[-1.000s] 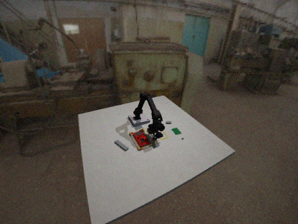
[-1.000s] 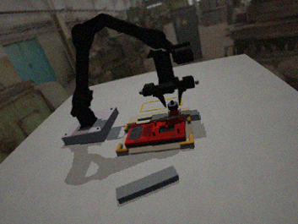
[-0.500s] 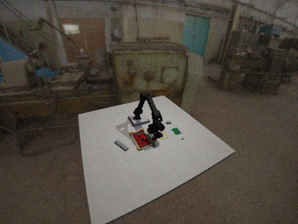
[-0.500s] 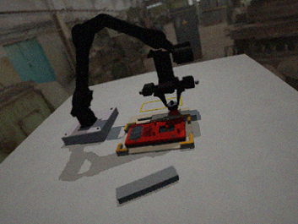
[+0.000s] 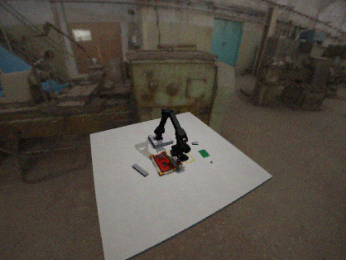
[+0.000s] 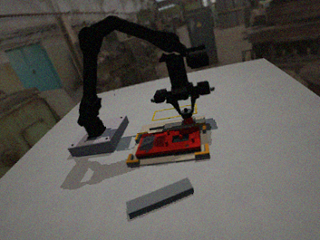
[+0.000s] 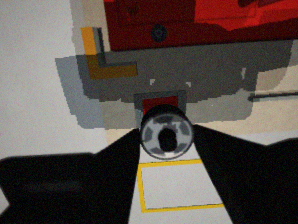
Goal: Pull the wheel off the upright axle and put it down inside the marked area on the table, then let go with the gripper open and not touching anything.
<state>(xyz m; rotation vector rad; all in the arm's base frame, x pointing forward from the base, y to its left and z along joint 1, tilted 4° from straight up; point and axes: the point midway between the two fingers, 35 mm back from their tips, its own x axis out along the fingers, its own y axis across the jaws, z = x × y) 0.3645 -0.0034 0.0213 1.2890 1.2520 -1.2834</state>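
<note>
Now: the black wheel right at my gripper tip. The rest, counted from my gripper tip: grey bar 90 mm behind, 320 mm to the right, 30 mm below; green plate 20 mm ahead, 270 mm to the left, 40 mm below.
</note>
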